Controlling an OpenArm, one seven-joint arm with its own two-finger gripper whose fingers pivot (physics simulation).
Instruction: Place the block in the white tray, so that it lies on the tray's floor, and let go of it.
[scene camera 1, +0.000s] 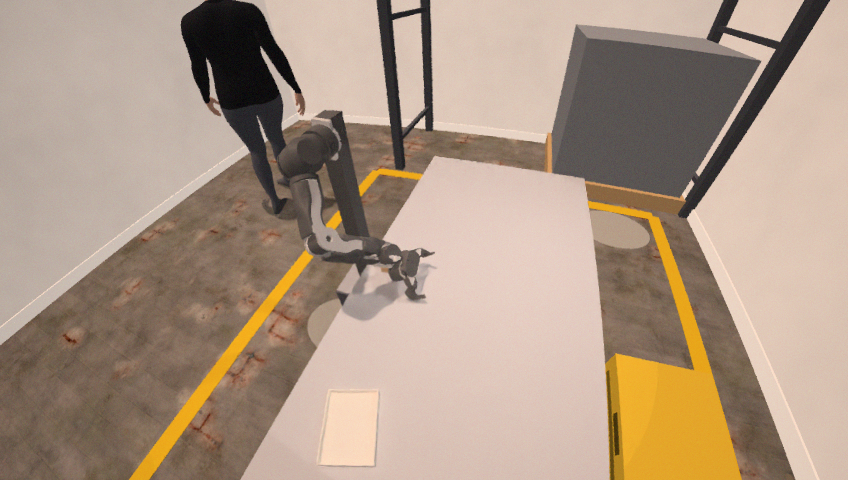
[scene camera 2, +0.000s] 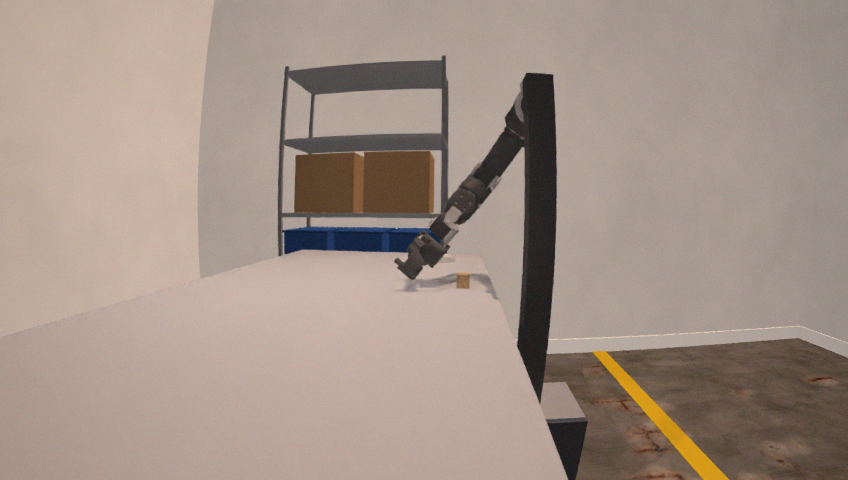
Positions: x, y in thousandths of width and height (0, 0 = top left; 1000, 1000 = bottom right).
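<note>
My gripper (scene camera 2: 476, 568) and (scene camera 1: 502, 574). Dark post (scene camera 2: 635, 186) and (scene camera 1: 403, 359). White tray (scene camera 1: 412, 901).
</note>
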